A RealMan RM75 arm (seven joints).
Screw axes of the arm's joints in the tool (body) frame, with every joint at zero. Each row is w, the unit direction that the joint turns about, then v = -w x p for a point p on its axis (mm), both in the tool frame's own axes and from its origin. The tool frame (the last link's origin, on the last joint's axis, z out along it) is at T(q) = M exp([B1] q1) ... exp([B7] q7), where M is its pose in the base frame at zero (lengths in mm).
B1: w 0 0 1 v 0.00 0.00 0.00
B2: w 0 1 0 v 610.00 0.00 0.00
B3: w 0 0 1 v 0.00 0.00 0.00
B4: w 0 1 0 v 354.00 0.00 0.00
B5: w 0 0 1 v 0.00 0.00 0.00
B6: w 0 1 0 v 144.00 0.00 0.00
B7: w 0 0 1 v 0.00 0.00 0.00
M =
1 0 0 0.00
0 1 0 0.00
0 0 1 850.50
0 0 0 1
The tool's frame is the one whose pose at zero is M.
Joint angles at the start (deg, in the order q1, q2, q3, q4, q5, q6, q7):
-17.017 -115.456 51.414 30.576 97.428 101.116 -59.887
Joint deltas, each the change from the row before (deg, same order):
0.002 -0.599 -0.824 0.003 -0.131 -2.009 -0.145
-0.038 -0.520 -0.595 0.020 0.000 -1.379 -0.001
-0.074 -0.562 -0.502 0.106 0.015 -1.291 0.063
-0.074 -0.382 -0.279 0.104 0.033 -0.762 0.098
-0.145 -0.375 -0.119 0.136 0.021 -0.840 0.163
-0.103 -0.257 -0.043 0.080 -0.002 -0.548 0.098
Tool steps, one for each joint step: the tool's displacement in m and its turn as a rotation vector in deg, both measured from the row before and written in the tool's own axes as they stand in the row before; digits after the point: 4 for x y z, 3 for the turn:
-0.0020 -0.0041 0.0024 2.278 -0.016 -0.325
-0.0015 -0.0025 0.0024 1.476 0.009 -0.169
-0.0012 -0.0021 0.0030 1.275 0.010 -0.042
-0.0006 -0.0011 0.0022 0.688 0.010 0.061
-0.0004 -0.0013 0.0028 0.582 -0.097 0.207
-0.0003 -0.0007 0.0020 0.346 -0.056 0.117

